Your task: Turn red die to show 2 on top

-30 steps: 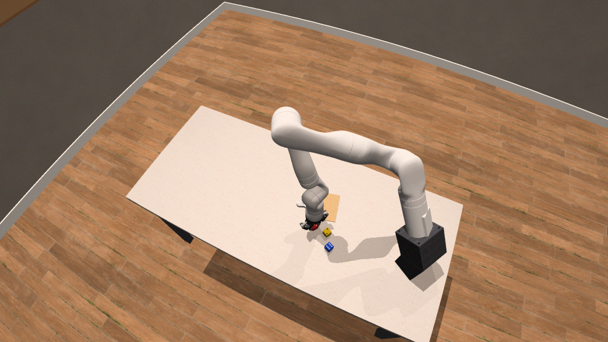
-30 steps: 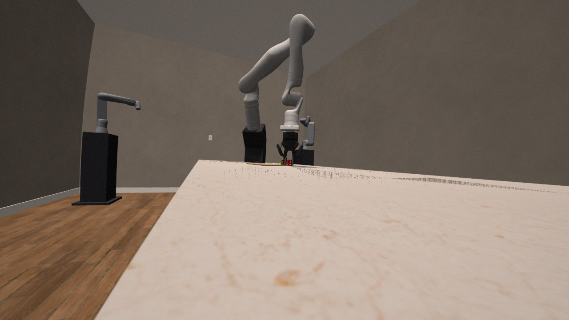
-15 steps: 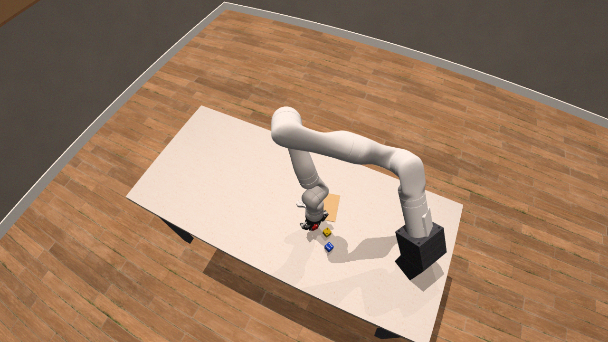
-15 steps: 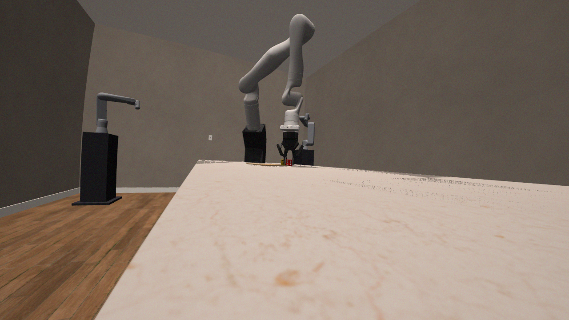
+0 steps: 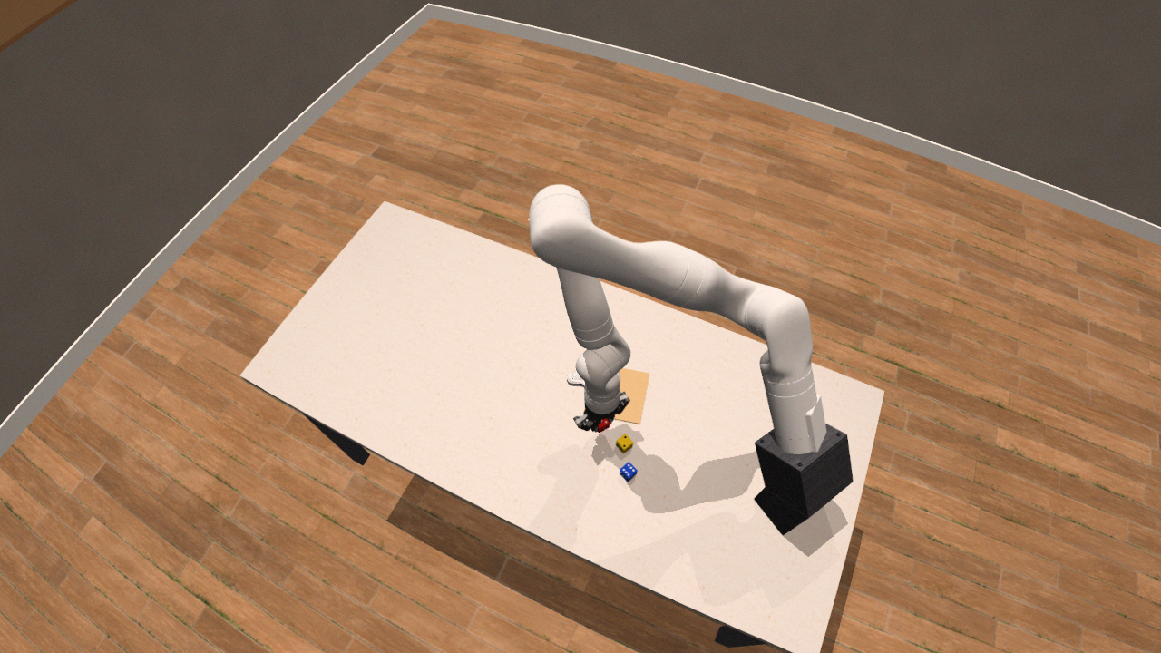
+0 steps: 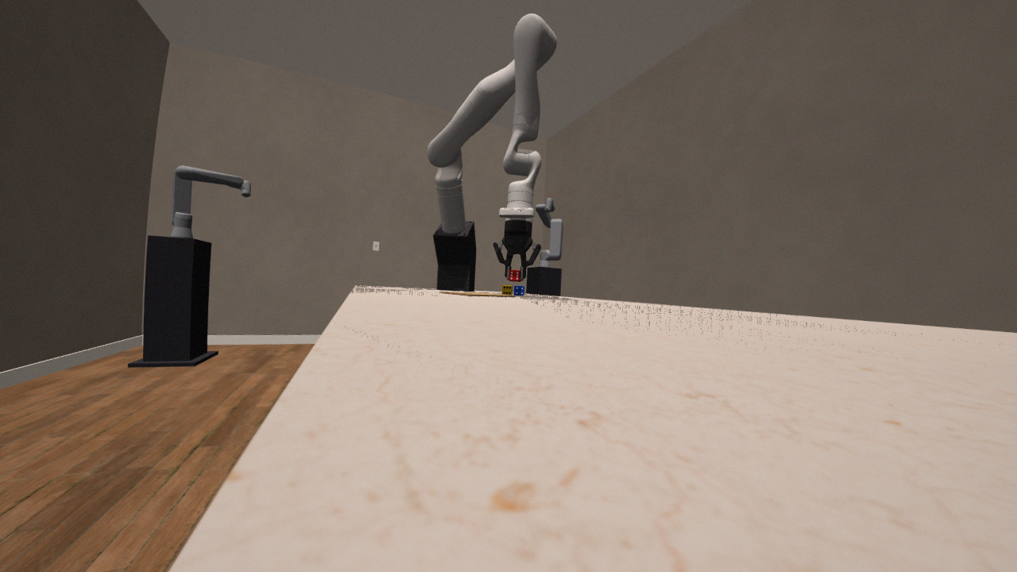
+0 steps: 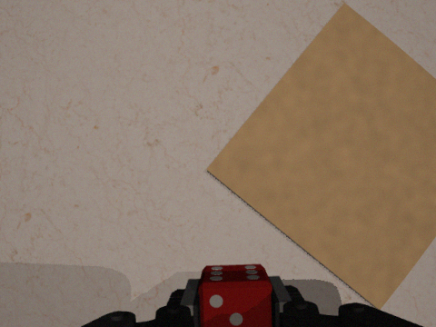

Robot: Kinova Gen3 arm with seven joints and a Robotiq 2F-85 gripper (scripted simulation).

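Right now my hand is 110 mm to the left of the tan mat, 60 mm above it and 10 mm short of it. Also, from my hand: blue die: 100 mm behind, 70 mm to the left, 50 mm below; then yellow die: 60 mm behind, 50 mm below, 10 mm to the left; then red die: 10 mm below.
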